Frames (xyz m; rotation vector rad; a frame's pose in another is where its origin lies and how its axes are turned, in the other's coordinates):
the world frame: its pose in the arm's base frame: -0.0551 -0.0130 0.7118 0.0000 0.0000 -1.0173
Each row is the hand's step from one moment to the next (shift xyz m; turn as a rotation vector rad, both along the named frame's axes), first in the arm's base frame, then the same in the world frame.
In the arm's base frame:
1: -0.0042 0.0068 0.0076 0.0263 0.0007 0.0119
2: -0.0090 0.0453 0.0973 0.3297 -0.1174 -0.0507
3: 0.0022 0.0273 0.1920 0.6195 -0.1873 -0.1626
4: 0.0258 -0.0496 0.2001 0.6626 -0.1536 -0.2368
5: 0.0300 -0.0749 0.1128 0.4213 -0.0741 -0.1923
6: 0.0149 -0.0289 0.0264 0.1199 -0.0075 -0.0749
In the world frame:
1: -0.0080 0.0000 0.0076 0.0132 0.0227 0.0119
2: -0.0433 0.0162 0.0973 0.2732 0.2188 -0.0507
3: -0.0221 0.0162 0.1920 0.4850 0.4285 -0.1626
4: 0.0558 -0.0041 0.2001 0.4790 0.4829 -0.2368
5: 0.0795 -0.0139 0.1128 0.2845 0.3194 -0.1923
6: 0.0324 -0.0025 0.0264 0.0694 0.0981 -0.0749

